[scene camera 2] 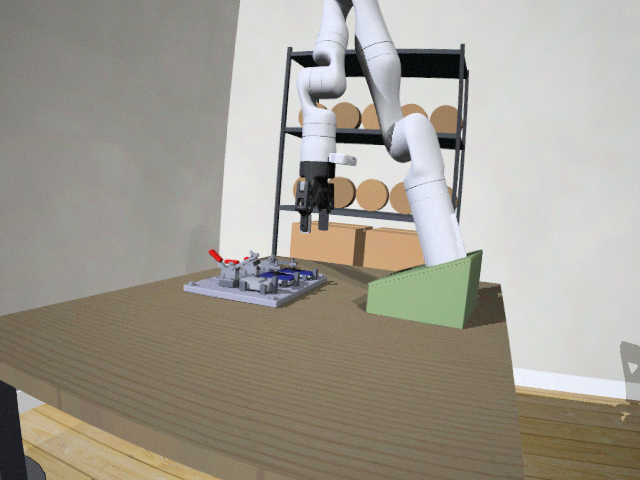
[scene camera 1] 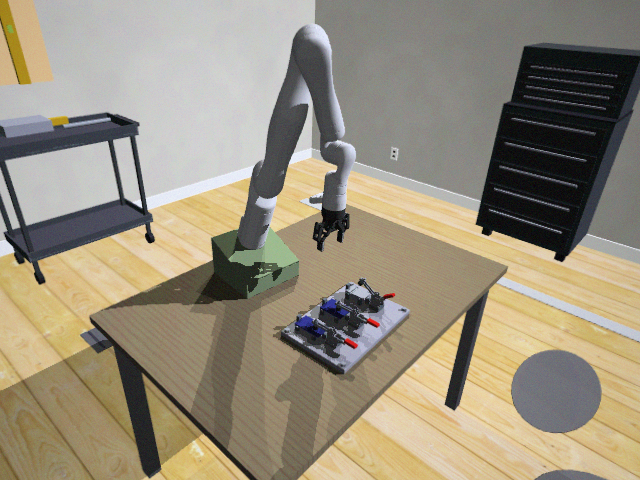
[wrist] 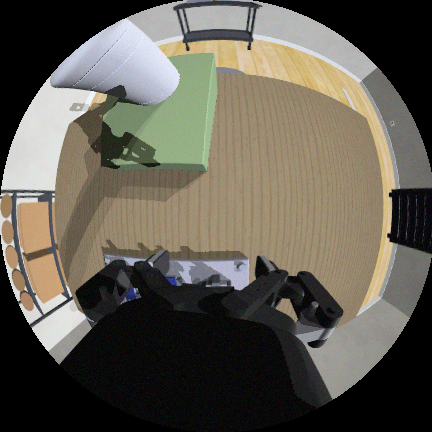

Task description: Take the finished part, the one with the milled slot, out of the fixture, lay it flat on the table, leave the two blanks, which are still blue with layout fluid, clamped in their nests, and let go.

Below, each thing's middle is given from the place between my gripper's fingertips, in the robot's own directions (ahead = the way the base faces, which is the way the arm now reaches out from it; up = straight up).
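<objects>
I can see the fixture plate (scene camera 1: pixel 366 337), and it sits 150 mm lower than my hand, 120 mm to the right of it and 160 mm forward of it.
</objects>
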